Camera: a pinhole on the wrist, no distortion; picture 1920 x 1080 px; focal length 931.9 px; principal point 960.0 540.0 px. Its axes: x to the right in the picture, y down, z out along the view. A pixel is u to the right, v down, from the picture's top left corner.
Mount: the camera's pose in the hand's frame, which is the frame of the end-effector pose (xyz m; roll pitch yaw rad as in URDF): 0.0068 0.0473 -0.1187 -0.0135 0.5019 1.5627
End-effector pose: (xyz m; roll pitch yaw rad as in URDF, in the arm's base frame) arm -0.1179 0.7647 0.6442 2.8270 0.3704 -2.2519
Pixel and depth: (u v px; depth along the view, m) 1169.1 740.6 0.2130
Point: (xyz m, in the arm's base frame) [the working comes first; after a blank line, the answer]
In the camera's frame: 0.0478 0.0459 0.2130

-0.2502 0.9129 0.6748
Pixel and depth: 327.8 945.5 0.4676
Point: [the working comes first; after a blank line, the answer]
In the camera's frame: -0.3172 0.2035 0.4676

-0.0045 1.1132 0.3250
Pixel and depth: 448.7 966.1 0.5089
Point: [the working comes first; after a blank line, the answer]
In the camera's frame: -0.2792 0.2327 0.5089

-0.0308 1.1698 0.3354
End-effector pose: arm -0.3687 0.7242 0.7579 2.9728 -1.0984 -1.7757
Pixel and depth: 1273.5 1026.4 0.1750
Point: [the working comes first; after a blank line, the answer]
In the camera's frame: 0.0589 0.0913 0.1750

-0.5339 0.8216 0.6931
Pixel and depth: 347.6 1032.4 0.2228
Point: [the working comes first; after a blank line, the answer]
In the camera's frame: -0.1464 0.1177 0.2228

-0.4327 0.6640 0.5930
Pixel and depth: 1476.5 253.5 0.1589
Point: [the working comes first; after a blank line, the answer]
In the camera's frame: 0.0881 -0.0489 0.1589

-0.5543 0.7870 0.8315
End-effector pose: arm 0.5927 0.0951 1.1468 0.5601 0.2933 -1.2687
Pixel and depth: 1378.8 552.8 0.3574
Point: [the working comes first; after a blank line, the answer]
In the camera's frame: 0.1606 0.0049 0.3574

0.8493 0.0875 1.4251
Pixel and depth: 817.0 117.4 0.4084
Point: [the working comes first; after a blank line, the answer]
In the camera's frame: -0.0627 -0.1852 0.4084

0.6893 -0.1630 1.4088
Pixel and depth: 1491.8 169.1 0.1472
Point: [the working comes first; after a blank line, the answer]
In the camera's frame: 0.0840 -0.0586 0.1472

0.7876 0.0678 1.2018
